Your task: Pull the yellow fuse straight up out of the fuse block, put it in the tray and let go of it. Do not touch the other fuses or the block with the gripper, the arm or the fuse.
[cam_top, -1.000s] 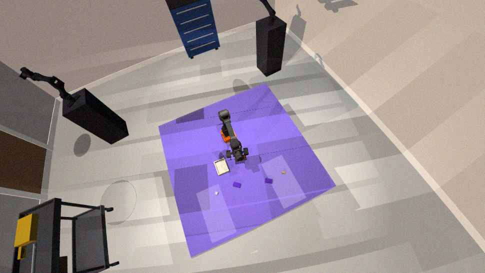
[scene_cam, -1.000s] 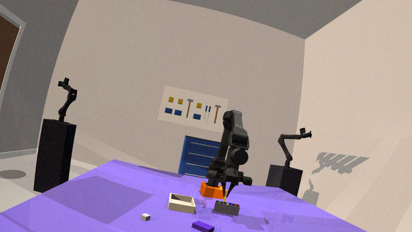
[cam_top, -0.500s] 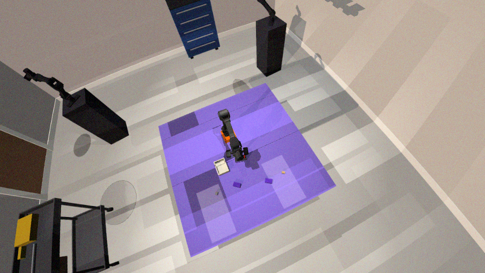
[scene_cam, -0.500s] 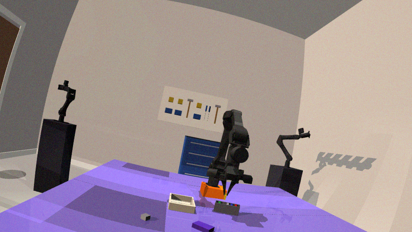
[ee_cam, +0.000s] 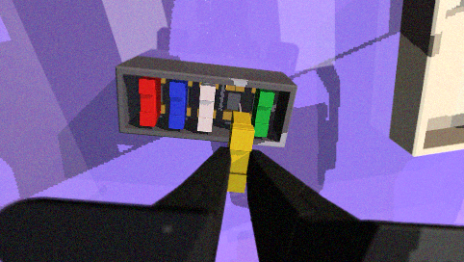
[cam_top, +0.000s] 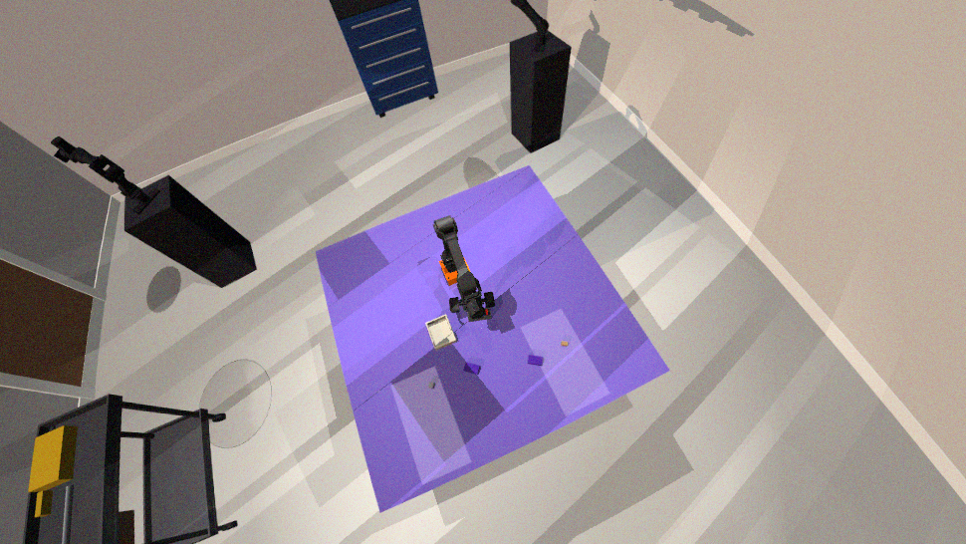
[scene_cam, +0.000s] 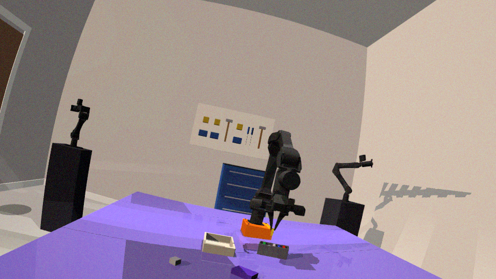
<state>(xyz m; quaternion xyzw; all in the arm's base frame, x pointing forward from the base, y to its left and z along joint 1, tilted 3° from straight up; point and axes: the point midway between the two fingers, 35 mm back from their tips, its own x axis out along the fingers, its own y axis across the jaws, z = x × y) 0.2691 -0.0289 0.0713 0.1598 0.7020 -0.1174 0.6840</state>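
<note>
Now: the cream tray 17 cm to the right of my gripper tip, 9 cm below it and 1 cm behind it. From my gripper tip the other things lie so: yellow fuse 1 cm below; then grey cube 32 cm to the right, 17 cm ahead, 8 cm below; then tan piece 32 cm ahead, 27 cm to the left, 8 cm below.
</note>
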